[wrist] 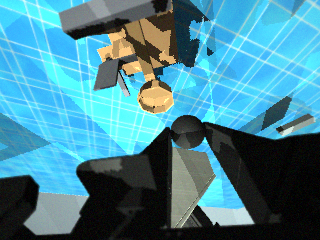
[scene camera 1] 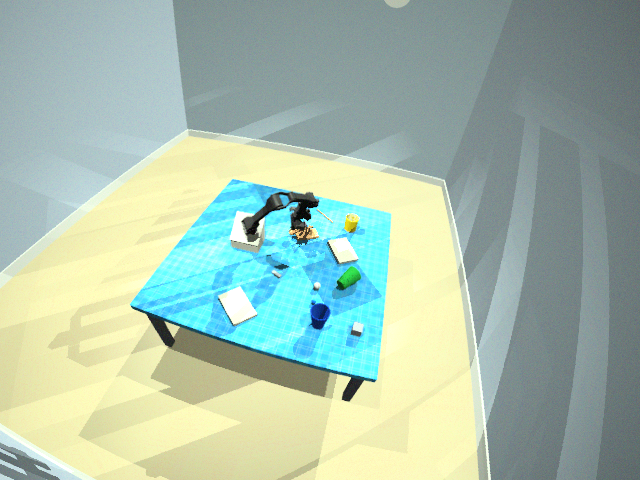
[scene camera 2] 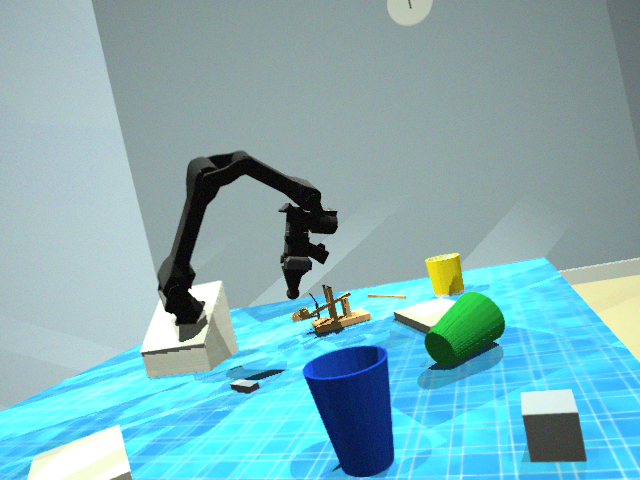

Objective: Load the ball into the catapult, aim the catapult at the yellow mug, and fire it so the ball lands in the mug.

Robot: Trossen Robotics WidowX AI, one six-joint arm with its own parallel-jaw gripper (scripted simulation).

Labels:
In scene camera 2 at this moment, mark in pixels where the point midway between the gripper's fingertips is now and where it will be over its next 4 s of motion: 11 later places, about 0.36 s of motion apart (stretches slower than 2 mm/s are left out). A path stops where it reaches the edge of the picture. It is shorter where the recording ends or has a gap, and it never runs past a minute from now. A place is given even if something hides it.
The gripper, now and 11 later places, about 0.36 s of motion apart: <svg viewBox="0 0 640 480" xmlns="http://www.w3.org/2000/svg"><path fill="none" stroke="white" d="M292 296L293 300L294 305L295 307L289 275L312 267L352 247L388 220L407 200L408 199L405 202L382 226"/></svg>

